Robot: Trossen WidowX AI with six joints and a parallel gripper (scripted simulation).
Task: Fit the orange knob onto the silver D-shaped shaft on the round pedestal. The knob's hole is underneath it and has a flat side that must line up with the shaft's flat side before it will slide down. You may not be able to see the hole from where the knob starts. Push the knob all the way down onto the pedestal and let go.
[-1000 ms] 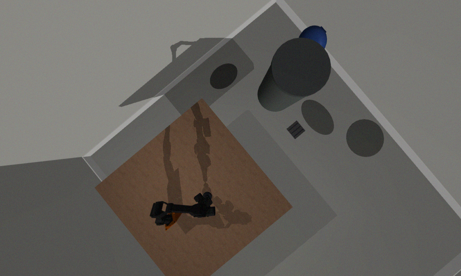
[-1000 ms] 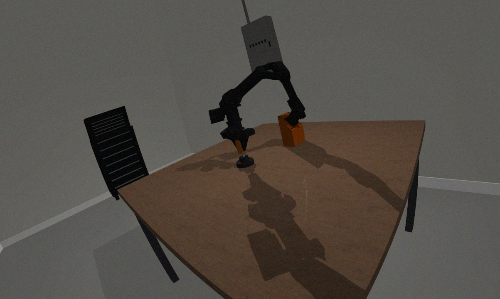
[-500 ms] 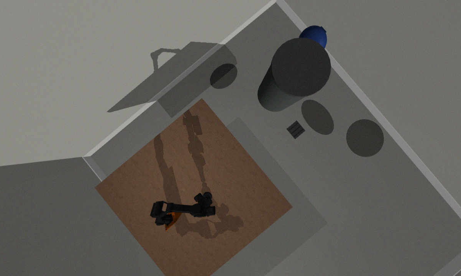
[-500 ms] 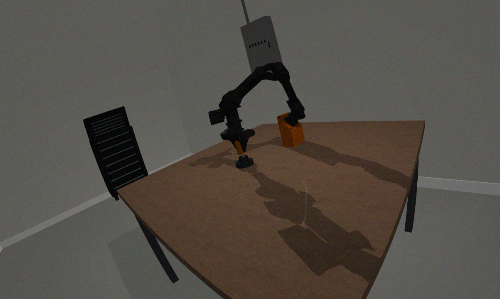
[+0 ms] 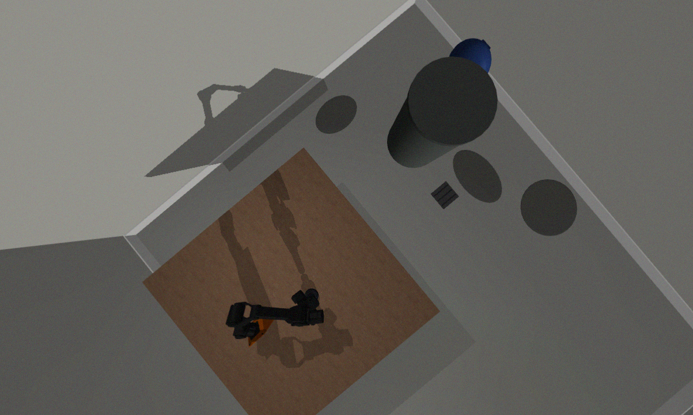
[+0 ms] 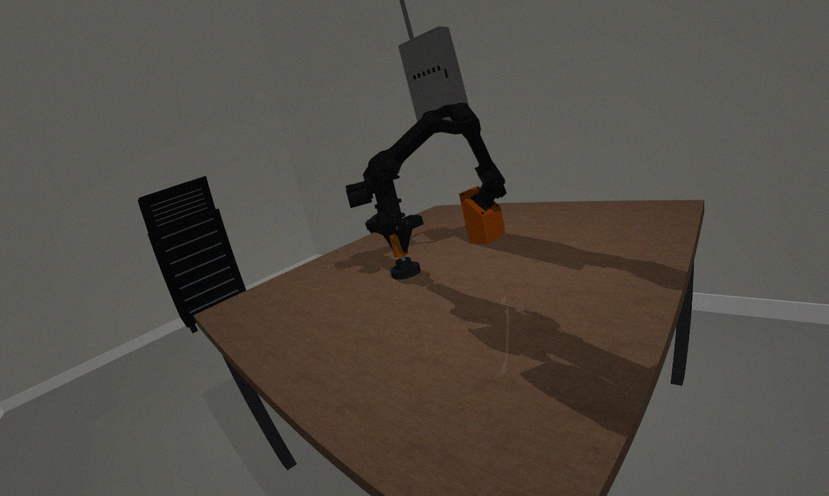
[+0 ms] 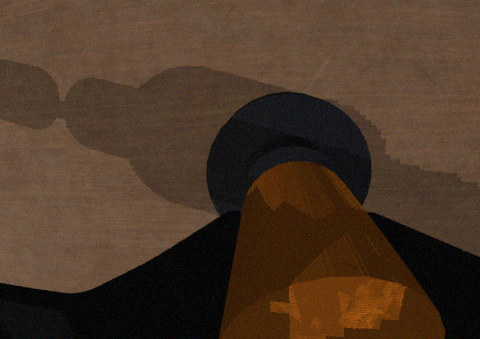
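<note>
The orange knob is 3 cm above my gripper tip. Also, from my gripper tip: round black pedestal: 4 cm below.
</note>
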